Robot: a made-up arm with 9 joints.
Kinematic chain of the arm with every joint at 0, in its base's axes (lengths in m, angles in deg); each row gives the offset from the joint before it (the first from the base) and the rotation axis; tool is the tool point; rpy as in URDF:
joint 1: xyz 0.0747 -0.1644 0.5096 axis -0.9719 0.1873 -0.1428
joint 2: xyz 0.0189 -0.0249 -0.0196 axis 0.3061 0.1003 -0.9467
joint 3: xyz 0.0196 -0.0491 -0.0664 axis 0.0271 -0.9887 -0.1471
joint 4: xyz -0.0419 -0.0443 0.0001 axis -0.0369 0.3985 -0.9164
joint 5: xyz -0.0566 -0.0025 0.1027 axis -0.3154 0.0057 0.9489
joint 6: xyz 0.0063 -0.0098 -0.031 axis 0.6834 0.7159 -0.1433
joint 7: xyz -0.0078 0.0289 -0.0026 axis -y
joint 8: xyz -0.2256 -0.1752 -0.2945 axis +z
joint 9: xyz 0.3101 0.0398 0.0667 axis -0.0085 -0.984 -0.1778
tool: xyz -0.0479 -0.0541 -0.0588 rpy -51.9 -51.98 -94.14
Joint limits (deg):
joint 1: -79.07..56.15
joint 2: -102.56..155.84
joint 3: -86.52..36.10
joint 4: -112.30..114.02
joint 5: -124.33..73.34
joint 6: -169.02..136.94
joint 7: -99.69..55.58
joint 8: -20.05..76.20
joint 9: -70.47..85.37
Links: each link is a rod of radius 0.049 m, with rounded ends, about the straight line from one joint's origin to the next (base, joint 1, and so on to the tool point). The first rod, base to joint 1, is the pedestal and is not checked.
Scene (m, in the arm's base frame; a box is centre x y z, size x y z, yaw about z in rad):
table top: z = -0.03
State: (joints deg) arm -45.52 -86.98 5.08 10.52 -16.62 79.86 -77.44 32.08 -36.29
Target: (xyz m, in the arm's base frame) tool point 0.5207 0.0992 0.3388
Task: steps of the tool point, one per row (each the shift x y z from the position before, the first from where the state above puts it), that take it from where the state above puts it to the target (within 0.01 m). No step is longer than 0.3 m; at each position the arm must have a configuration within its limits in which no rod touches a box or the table.
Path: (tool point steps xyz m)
1: 0.0617 -0.0105 0.1544
2: 0.0842 0.0859 0.1568
3: 0.1005 0.1798 0.0817
4: 0.0998 0.2097 -0.0571
5: 0.0733 0.1404 -0.1984
6: 0.0209 -0.0086 -0.2669

